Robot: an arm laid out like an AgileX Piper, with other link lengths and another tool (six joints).
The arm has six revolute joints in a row. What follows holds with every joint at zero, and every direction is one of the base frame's. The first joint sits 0.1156 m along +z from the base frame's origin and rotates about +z. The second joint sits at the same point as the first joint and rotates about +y. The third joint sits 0.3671 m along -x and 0.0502 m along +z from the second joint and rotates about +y. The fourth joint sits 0.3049 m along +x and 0.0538 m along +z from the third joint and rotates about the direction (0.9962, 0, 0.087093). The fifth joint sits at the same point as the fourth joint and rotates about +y. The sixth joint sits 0.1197 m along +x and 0.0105 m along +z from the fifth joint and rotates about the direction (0.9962, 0, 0.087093). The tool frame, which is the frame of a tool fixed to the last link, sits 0.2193 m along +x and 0.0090 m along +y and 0.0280 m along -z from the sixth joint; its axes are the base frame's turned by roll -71.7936, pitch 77.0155 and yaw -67.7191 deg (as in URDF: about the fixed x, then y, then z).
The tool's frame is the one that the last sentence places.
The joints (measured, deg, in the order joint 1, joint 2, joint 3, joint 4, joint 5, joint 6), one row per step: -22.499, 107.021, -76.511, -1.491, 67.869, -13.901; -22.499, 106.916, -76.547, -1.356, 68.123, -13.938; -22.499, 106.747, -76.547, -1.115, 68.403, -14.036; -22.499, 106.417, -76.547, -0.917, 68.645, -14.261; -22.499, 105.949, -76.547, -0.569, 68.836, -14.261; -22.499, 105.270, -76.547, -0.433, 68.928, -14.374; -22.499, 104.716, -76.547, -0.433, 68.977, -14.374; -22.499, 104.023, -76.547, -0.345, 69.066, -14.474; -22.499, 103.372, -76.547, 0.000, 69.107, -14.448; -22.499, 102.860, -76.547, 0.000, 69.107, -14.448; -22.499, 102.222, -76.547, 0.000, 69.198, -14.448; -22.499, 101.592, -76.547, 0.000, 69.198, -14.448; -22.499, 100.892, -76.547, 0.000, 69.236, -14.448; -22.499, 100.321, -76.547, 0.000, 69.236, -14.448; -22.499, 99.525, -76.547, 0.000, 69.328, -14.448; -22.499, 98.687, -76.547, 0.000, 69.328, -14.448; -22.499, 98.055, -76.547, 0.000, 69.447, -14.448
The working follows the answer.
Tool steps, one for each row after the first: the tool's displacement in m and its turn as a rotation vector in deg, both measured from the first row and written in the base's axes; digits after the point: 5 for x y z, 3 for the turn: -0.00066, 0.00107, 0.00111, 0.156, 0.059, -0.027; -0.00139, 0.00278, 0.00252, 0.403, 0.078, -0.037; -0.00179, 0.00397, 0.00495, 0.548, -0.072, 0.100; -0.00132, 0.00595, 0.00819, 0.733, -0.450, -0.045; -0.00052, 0.00636, 0.01273, 0.629, -1.041, 0.015; 0.00002, 0.00613, 0.01641, 0.435, -1.507, 0.019; 0.00066, 0.00633, 0.02104, 0.283, -2.096, 0.089; 0.00206, 0.00793, 0.02534, 0.341, -2.783, -0.067; 0.00270, 0.00766, 0.02871, 0.145, -3.256, -0.061; 0.00297, 0.00755, 0.03299, -0.064, -3.761, -0.054; 0.00368, 0.00726, 0.03715, -0.304, -4.343, -0.046; 0.00421, 0.00704, 0.04181, -0.557, -4.955, -0.038; 0.00477, 0.00681, 0.04559, -0.776, -5.483, -0.032; 0.00499, 0.00671, 0.05092, -1.045, -6.133, -0.023; 0.00568, 0.00643, 0.05649, -1.365, -6.907, -0.013; 0.00550, 0.00650, 0.06074, -1.561, -7.381, -0.007
Tool pose at each row, in the base's axes (x y z in m, rotation vector in deg; rounded; the steps above come from the unrounded poses): 0.34501, -0.15494, 0.01086, 5.926, -175.947, -7.286; 0.34435, -0.15387, 0.01197, 5.888, -175.886, -7.527; 0.34361, -0.15216, 0.01338, 5.883, -175.859, -7.908; 0.34322, -0.15097, 0.01580, 6.116, -175.991, -8.122; 0.34368, -0.14899, 0.01905, 5.938, -176.373, -8.412; 0.34448, -0.14858, 0.02358, 6.083, -176.961, -8.243; 0.34503, -0.14880, 0.02727, 6.124, -177.434, -7.940; 0.34567, -0.14861, 0.03190, 6.281, -178.020, -7.693; 0.34707, -0.14701, 0.03619, 6.109, -178.717, -7.784; 0.34771, -0.14728, 0.03956, 6.154, -179.195, -7.472; 0.34798, -0.14739, 0.04385, 6.202, -179.705, -7.137; 0.34868, -0.14768, 0.04801, -6.222, 179.240, 6.710; 0.34921, -0.14790, 0.05266, -6.238, 178.653, 6.259; 0.34978, -0.14813, 0.05645, -6.253, 178.146, 5.873; 0.35000, -0.14822, 0.06178, -6.270, 177.519, 5.400; 0.35069, -0.14851, 0.06734, -6.290, 176.772, 4.840; 0.35051, -0.14844, 0.07160, -6.302, 176.313, 4.500

